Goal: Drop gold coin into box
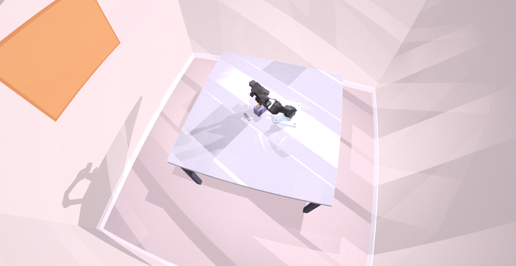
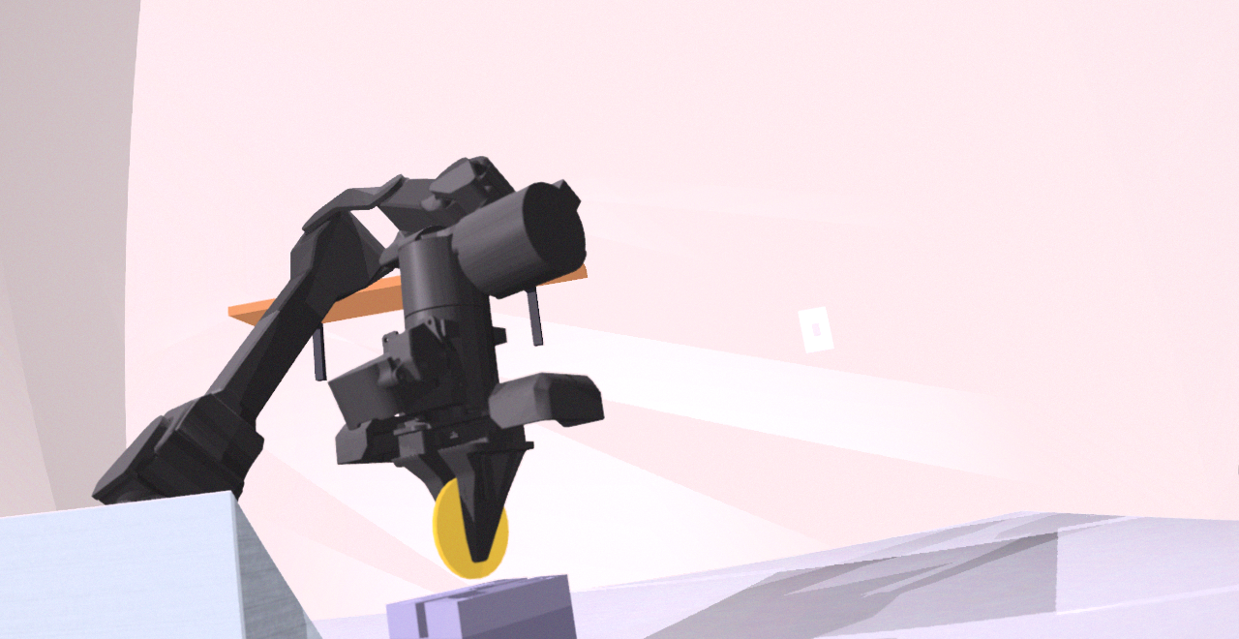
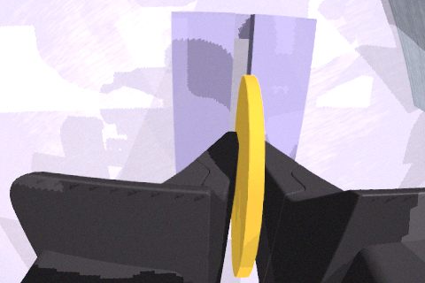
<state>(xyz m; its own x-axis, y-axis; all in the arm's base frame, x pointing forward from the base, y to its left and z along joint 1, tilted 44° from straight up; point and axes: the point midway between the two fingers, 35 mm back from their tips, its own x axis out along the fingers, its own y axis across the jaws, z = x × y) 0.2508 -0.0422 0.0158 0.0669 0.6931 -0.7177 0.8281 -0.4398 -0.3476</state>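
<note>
My gripper tip is now 20 mm below the gold coin.
</note>
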